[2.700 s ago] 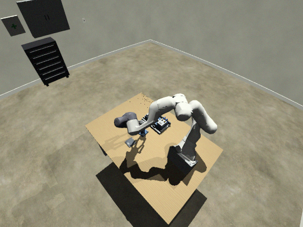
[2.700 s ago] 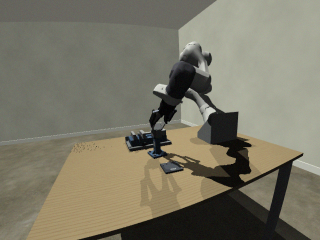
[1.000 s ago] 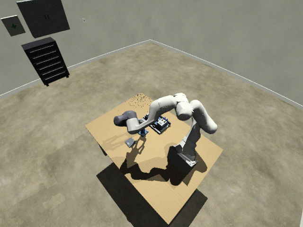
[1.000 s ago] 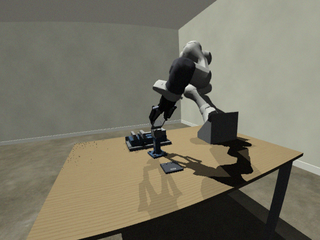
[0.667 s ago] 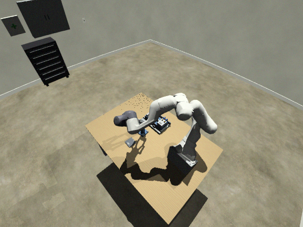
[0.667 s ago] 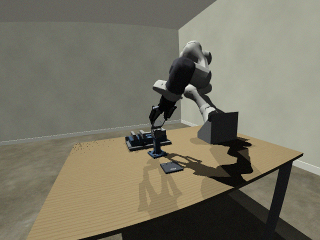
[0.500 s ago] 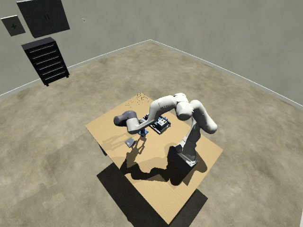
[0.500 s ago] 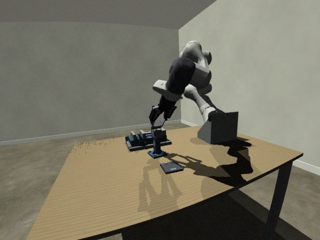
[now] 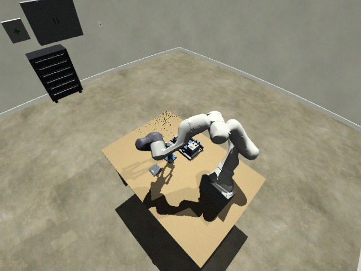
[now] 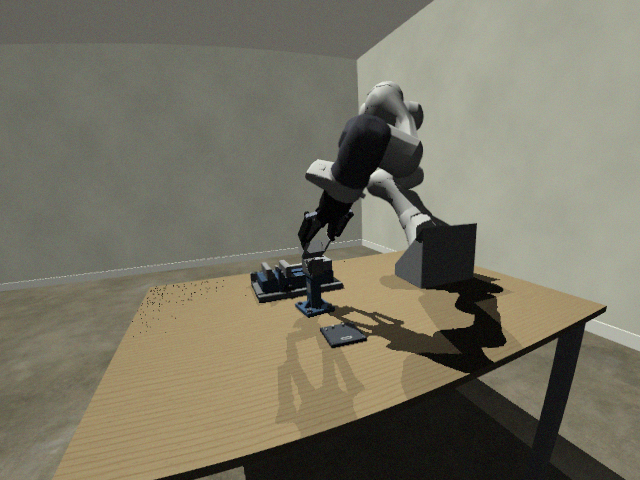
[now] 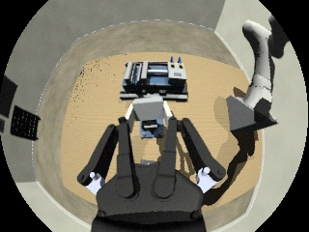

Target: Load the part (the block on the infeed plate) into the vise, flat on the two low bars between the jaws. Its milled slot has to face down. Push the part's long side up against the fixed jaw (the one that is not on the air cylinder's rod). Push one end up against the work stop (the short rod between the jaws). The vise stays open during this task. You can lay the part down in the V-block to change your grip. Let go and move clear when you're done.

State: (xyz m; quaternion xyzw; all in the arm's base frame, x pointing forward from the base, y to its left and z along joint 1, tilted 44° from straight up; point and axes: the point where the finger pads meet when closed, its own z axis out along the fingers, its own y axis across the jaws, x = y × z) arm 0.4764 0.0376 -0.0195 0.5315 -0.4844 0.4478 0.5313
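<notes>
Now: hand 2 cm to the left of the part and 2 cm above it.
</notes>
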